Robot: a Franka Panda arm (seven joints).
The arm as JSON. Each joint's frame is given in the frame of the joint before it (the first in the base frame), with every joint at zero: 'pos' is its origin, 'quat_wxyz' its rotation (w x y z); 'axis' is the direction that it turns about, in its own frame. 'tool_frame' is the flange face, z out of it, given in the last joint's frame.
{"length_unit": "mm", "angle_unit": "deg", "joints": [
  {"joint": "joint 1", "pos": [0.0, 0.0, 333.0], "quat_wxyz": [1.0, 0.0, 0.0, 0.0], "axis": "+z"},
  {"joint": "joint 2", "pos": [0.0, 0.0, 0.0], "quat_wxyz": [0.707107, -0.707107, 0.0, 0.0], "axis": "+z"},
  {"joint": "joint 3", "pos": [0.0, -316.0, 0.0], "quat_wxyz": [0.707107, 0.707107, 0.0, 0.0], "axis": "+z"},
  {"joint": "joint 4", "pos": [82.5, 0.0, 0.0], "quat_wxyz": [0.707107, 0.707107, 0.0, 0.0], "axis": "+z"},
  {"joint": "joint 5", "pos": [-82.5, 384.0, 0.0], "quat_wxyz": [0.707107, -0.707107, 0.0, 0.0], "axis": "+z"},
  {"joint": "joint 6", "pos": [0.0, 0.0, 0.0], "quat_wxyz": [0.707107, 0.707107, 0.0, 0.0], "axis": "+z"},
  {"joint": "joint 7", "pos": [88.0, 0.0, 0.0], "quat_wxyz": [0.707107, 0.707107, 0.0, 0.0], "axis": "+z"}
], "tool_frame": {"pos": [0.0, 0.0, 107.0], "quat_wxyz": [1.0, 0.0, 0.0, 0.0]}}
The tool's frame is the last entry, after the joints.
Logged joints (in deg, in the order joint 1, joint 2, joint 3, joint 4, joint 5, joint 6, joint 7), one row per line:
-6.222 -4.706 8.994 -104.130 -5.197 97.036 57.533
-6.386 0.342 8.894 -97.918 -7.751 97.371 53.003
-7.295 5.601 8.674 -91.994 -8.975 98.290 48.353
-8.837 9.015 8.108 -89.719 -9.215 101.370 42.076
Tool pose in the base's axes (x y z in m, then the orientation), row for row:
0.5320 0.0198 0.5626 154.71 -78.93 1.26
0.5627 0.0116 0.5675 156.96 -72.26 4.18
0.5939 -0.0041 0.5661 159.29 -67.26 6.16
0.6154 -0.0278 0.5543 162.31 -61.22 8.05
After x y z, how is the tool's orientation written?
As a rotation vector, in degrees.
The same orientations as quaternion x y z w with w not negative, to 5 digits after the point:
0.88940 -0.45375 0.00724 0.05507
0.90633 -0.41725 0.02414 0.06240
0.91895 -0.38802 0.03554 0.06089
0.93322 -0.35199 0.04628 0.05531

